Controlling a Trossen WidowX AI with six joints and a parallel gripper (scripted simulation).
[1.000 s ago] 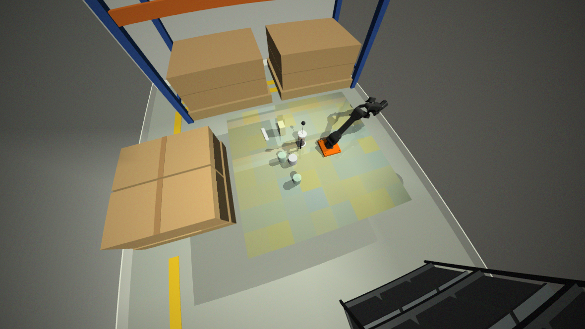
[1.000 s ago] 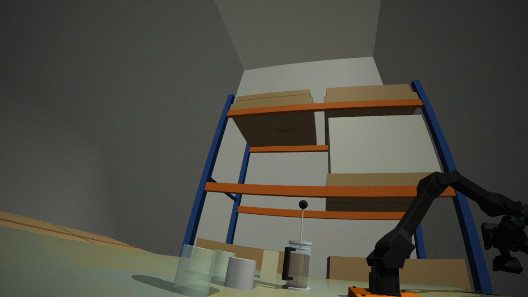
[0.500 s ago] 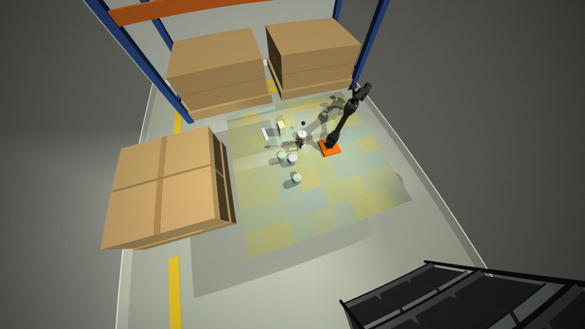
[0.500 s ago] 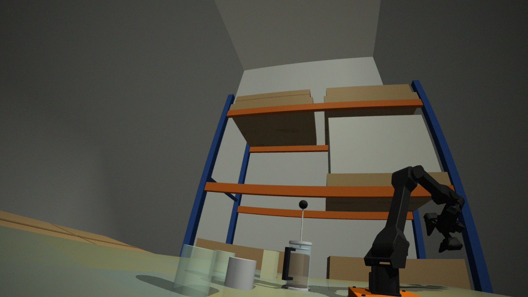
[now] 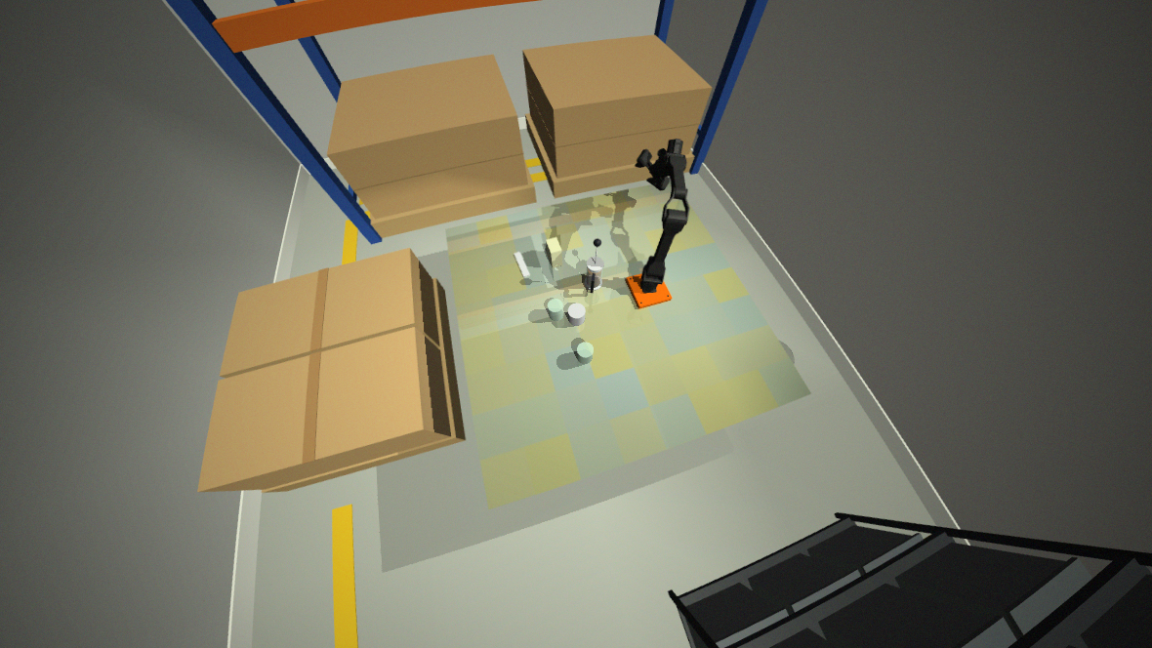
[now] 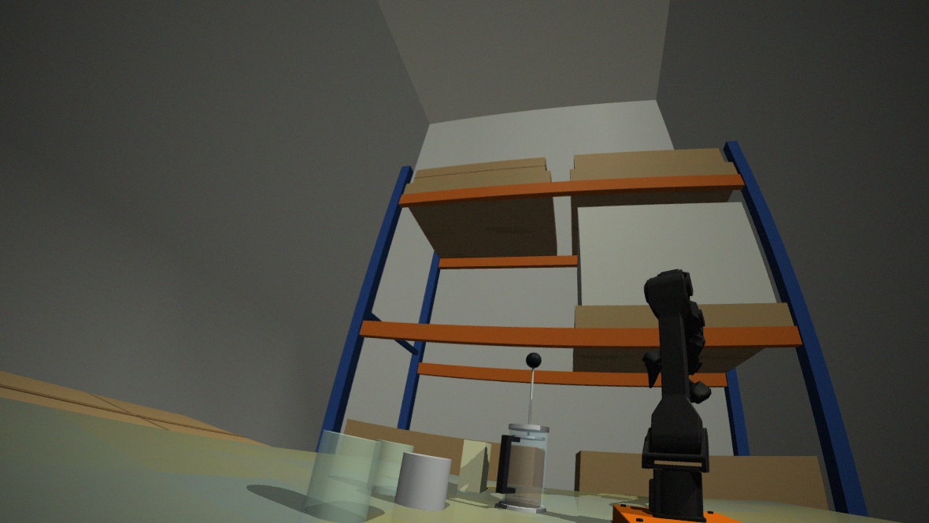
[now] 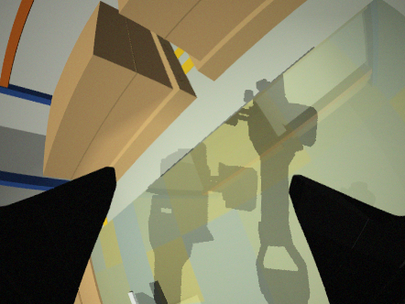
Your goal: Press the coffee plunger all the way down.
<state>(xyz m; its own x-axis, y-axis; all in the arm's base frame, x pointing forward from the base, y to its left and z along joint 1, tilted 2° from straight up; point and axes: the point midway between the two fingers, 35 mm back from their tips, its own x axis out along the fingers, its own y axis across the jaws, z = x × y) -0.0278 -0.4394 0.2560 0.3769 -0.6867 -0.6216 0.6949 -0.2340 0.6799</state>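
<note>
Right now the coffee press is 270 mm ahead of my gripper tip, 410 mm to the left of it and 130 mm below it. Also, from my gripper tip: flat white strip 580 mm ahead, 250 mm to the left, 260 mm below.
</note>
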